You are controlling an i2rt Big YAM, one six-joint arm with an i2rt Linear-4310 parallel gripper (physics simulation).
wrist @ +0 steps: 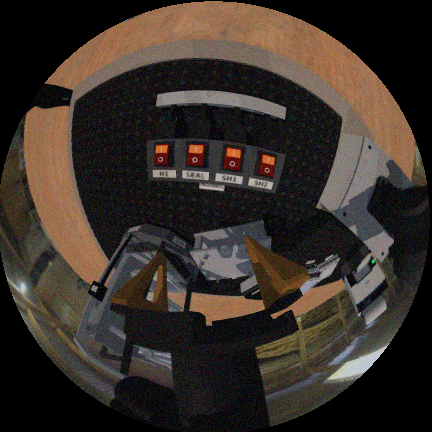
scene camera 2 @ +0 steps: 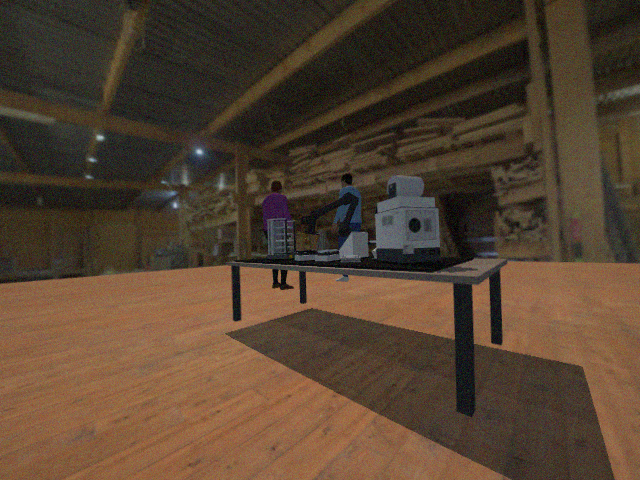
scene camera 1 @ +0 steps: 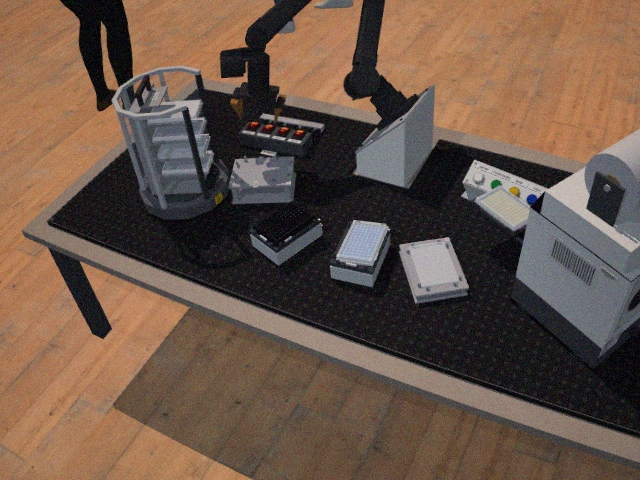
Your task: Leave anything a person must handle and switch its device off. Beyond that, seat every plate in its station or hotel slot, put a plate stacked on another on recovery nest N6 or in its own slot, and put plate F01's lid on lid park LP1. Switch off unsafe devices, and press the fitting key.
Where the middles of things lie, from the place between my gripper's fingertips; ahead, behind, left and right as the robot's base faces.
My hand is 22 cm short of the plate hotel H1 (scene camera 1: 162, 146), 12 cm to the left of it and 4 cm below it. Round my hand: blue-white well plate (scene camera 1: 363, 241) 25 cm ahead, 44 cm to the left, 6 cm below; black plate (scene camera 1: 287, 221) 26 cm ahead, 24 cm to the left, 7 cm below; flat white plate (scene camera 1: 432, 262) 21 cm ahead, 60 cm to the left, 10 cm below.
